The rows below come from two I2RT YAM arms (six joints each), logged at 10 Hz.
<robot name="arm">
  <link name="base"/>
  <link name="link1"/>
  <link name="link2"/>
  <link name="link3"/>
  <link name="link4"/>
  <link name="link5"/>
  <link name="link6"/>
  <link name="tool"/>
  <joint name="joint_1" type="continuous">
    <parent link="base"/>
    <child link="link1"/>
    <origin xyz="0 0 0.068" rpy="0 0 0"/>
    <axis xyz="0 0 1"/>
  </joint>
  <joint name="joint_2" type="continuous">
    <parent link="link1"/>
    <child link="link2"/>
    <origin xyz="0.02 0.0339 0.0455" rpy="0 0 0"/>
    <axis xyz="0 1 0"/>
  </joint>
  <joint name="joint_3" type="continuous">
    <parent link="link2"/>
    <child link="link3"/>
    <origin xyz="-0.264 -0.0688 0" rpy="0 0 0"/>
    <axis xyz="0 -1 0"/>
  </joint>
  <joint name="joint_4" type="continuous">
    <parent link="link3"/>
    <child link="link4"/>
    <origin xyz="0.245 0.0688 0.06" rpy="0 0 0"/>
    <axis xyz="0 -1 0"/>
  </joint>
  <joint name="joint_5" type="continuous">
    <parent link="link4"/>
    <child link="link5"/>
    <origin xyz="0.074 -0.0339 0.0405" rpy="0 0 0"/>
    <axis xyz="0 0 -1"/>
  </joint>
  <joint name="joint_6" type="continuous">
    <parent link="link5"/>
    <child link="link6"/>
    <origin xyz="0.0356 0 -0.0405" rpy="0 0 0"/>
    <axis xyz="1 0 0"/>
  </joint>
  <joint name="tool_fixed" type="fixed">
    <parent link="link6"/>
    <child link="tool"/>
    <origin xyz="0 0 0" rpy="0 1.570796 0"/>
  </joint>
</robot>
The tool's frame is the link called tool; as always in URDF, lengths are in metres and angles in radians. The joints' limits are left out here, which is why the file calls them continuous.
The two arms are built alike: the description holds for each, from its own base.
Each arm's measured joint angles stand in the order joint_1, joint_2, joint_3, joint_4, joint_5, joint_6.
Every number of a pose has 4 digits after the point. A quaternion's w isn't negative.
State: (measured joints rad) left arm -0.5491 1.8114 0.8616 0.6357 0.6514 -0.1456; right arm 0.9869 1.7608 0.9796 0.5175 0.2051 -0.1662
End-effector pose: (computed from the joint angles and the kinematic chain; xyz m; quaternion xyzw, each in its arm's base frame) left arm 0.3057 -0.2123 0.1739 0.3379 0.7132 -0.4330 0.4355; right arm 0.2217 0.3224 0.2145 -0.3783 0.6960 0.1668 0.5870
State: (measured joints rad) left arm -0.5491 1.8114 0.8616 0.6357 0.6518 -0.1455; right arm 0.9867 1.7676 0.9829 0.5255 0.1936 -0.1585
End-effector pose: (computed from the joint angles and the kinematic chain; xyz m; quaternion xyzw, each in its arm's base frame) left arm 0.3057 -0.2123 0.1739 0.3380 0.7131 -0.4331 0.4355; right arm 0.2223 0.3238 0.2138 -0.3779 0.6950 0.1741 0.5865
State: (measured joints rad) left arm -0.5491 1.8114 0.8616 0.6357 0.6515 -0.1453; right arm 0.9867 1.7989 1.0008 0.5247 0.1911 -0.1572
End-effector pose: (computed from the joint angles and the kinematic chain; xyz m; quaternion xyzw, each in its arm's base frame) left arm 0.3057 -0.2123 0.1739 0.3380 0.7132 -0.4329 0.4356; right arm 0.2254 0.3288 0.2077 -0.3809 0.6982 0.1728 0.5810
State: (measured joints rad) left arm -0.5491 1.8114 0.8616 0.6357 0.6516 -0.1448; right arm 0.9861 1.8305 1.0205 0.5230 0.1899 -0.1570
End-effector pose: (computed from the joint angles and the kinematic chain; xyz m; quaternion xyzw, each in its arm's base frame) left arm 0.3057 -0.2123 0.1739 0.3382 0.7131 -0.4329 0.4357; right arm 0.2290 0.3337 0.2017 -0.3836 0.7013 0.1706 0.5761
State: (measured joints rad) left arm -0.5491 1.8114 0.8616 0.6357 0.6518 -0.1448; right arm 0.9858 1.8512 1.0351 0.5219 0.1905 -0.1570
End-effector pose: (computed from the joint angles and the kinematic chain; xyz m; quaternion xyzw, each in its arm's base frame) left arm 0.3057 -0.2123 0.1739 0.3382 0.7130 -0.4329 0.4356; right arm 0.2314 0.3372 0.1982 -0.3847 0.7031 0.1689 0.5737
